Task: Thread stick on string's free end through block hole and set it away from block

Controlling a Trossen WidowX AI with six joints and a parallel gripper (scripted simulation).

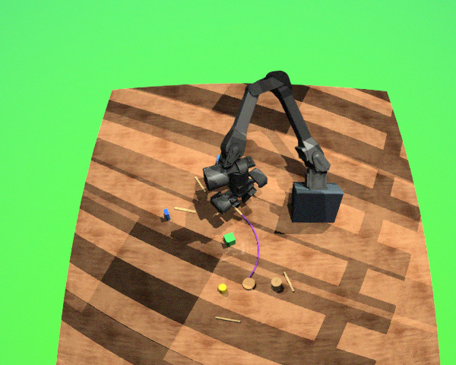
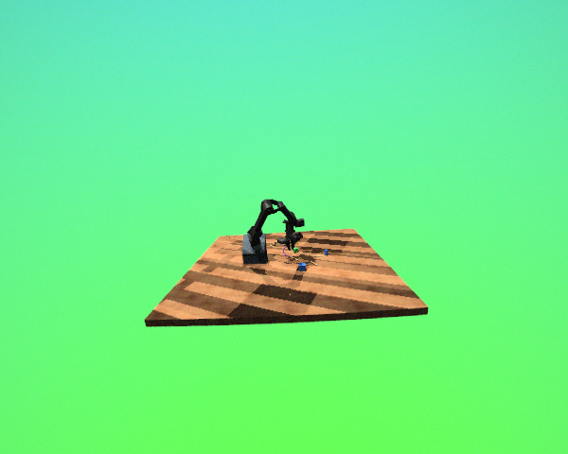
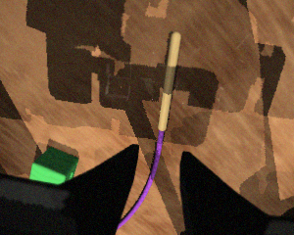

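My gripper tip is 5 cm above the thin wooden stick, 1 cm to the left of it and 1 cm short of it. From my gripper tip the other things lie so: green block 10 cm to the left, 4 cm below, 4 cm ahead; then small blue block 25 cm ahead, 4 cm below, 1 cm to the right; then blue cube 21 cm to the right, 4 cm below, 4 cm ahead.
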